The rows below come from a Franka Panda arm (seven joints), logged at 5 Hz.
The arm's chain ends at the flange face. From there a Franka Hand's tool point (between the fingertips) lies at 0.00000 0.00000 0.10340 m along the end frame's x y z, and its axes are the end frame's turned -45 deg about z.
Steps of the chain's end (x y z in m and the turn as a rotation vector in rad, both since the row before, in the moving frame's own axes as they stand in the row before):
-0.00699, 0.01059, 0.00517, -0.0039, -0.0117, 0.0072
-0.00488, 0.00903, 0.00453, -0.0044, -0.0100, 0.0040
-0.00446, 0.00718, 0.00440, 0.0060, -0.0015, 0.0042
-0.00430, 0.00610, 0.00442, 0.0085, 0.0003, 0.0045
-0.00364, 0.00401, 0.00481, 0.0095, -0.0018, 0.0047
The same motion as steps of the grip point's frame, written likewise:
-0.01357, 0.00197, 0.00516, 0.0055, -0.0110, 0.0072
-0.01089, 0.00252, 0.00452, 0.0040, -0.0102, 0.0040
-0.00790, 0.00138, 0.00440, 0.0053, 0.0032, 0.0042
-0.00671, 0.00067, 0.00442, 0.0058, 0.0062, 0.0045
-0.00484, -0.00056, 0.00481, 0.0080, 0.0054, 0.0047

